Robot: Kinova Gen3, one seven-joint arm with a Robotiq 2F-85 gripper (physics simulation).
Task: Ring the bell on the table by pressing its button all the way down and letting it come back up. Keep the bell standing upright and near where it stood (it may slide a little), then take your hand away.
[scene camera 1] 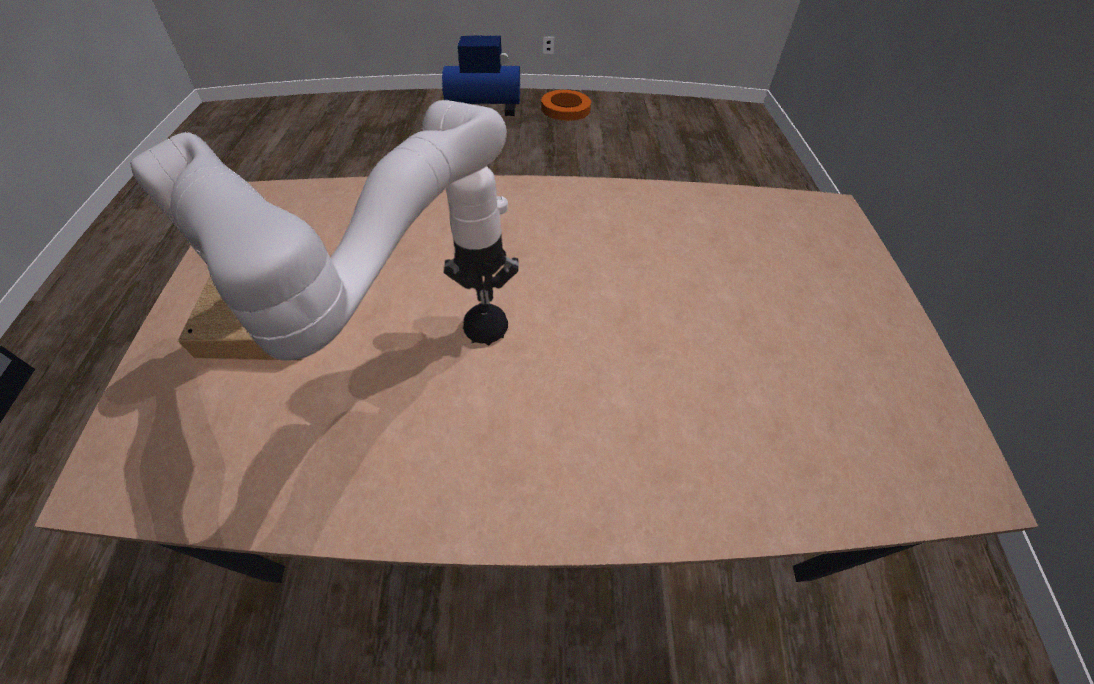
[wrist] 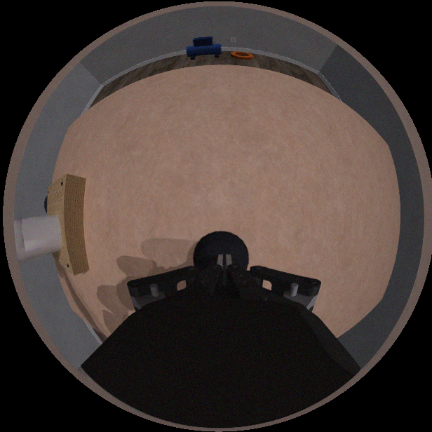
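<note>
A round black bell stands upright on the tan table, left of the middle in the scene view. My gripper is shut with nothing between its fingers and points straight down. Its fingertips are right over the top of the bell, at the place of the button, and look to be touching it or very close. The button is hidden by the fingertips, so how far down it is cannot be seen.
A wooden block base sits under my arm at the table's left side. My arm's shadow falls across the table left of the bell. Behind the table, a blue compressor-like machine and an orange ring are on the floor.
</note>
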